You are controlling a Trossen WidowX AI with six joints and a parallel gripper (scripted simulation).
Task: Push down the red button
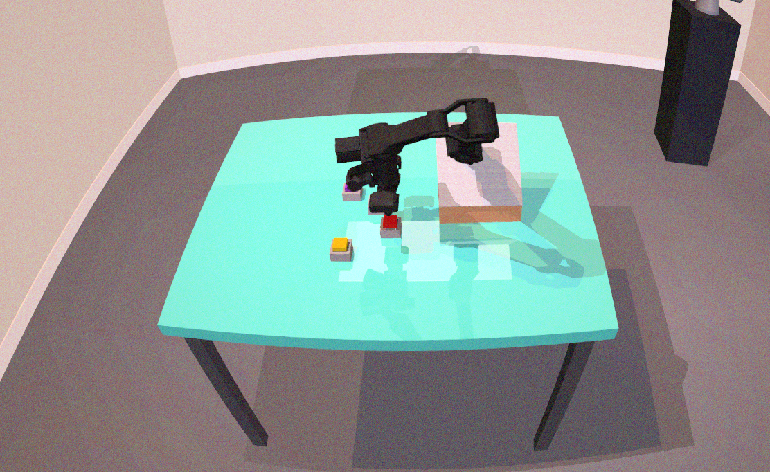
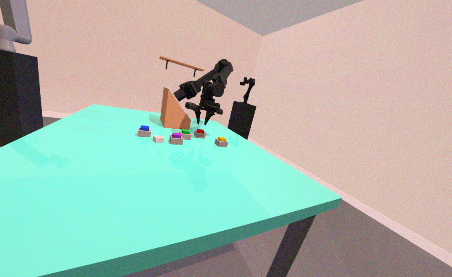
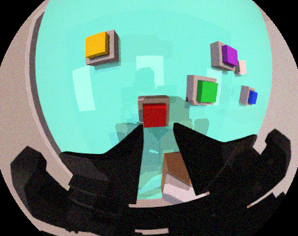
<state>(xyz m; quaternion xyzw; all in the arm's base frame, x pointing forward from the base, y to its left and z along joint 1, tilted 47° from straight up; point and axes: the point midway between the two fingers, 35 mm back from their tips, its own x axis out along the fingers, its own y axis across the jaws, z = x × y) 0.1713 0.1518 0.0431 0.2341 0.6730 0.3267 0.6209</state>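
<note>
Now: the red button 4 cm below my gripper tip. Also, from my gripper tip: yellow button 10 cm ahead, 9 cm to the left, 4 cm below; then green button 4 cm ahead, 8 cm to the right, 4 cm below; then purple button 12 cm ahead, 13 cm to the right, 4 cm below.
</note>
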